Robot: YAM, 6 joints.
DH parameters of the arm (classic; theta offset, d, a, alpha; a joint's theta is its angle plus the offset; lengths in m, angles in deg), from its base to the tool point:
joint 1: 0 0.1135 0.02 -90
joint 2: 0 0 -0.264 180
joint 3: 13.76 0 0.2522 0
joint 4: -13.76 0 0.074 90
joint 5: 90 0 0 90
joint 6: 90 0.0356 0 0
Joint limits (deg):
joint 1: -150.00..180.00
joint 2: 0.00..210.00
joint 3: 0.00..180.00
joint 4: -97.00..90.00
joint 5: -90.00..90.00
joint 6: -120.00..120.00
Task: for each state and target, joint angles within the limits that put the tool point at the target. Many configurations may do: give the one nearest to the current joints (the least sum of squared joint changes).
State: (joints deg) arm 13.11 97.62 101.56 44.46 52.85 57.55
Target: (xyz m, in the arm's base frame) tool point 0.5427 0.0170 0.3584
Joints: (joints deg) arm 4.39 133.18 121.40 37.72 43.62 57.55
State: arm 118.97 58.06 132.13 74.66 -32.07 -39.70
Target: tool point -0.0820 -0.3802 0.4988
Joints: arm 80.91 39.48 139.72 86.98 -35.95 -39.70
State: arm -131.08 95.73 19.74 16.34 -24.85 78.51
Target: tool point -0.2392 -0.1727 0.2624
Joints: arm -146.92 75.31 41.45 23.16 -23.43 78.51
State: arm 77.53 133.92 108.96 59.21 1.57 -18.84
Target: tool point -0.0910 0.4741 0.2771
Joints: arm 100.85 120.97 81.63 64.24 -0.17 -18.84
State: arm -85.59 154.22 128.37 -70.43 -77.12 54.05
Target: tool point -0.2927 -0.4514 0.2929
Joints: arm -126.58 145.65 152.22 -49.06 -72.46 54.05
